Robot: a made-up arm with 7 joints.
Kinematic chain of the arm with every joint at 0, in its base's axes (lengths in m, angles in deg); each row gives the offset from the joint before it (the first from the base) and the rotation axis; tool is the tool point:
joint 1: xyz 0 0 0.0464 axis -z
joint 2: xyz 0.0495 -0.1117 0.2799 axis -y
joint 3: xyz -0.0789 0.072 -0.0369 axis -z
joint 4: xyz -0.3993 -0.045 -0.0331 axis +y
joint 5: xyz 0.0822 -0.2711 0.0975 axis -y
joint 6: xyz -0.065 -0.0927 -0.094 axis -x
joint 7: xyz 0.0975 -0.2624 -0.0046 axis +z
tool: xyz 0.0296 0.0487 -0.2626
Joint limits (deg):
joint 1: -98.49..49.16
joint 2: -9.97..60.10
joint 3: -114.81..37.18
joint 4: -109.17..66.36
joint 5: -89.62..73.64
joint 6: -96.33..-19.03
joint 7: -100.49..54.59
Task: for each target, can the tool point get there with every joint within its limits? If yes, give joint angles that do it. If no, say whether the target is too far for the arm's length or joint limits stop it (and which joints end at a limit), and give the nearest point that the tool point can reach.
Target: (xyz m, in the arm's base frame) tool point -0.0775 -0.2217 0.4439
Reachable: yes | joints 14.86 27.67 -15.17 -31.70 57.06 -76.56 -45.87
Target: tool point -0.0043 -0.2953 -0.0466
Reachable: yes | joints -24.44 21.48 8.59 -35.74 -9.66 -64.17 29.10
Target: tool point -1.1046 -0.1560 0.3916
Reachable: no: joint limits stop it (at a limit: joint 2, joint 5, joint 6, joint 7) | nearest point -1.0133 -0.1431 0.3818 | short by 0.093 m
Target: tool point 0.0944 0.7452 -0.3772
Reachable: no: joint limits stop it (at a limit: joint 1, joint 3, joint 4, joint 6, joint 7) | nearest point 0.1145 0.6563 -0.2823 | short by 0.132 m
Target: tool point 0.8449 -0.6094 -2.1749
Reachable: no: too far | nearest point 0.3431 -0.2475 -0.6315 | short by 1.663 m
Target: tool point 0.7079 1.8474 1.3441
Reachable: no: too far | nearest point 0.3545 0.7951 0.7427 | short by 1.263 m
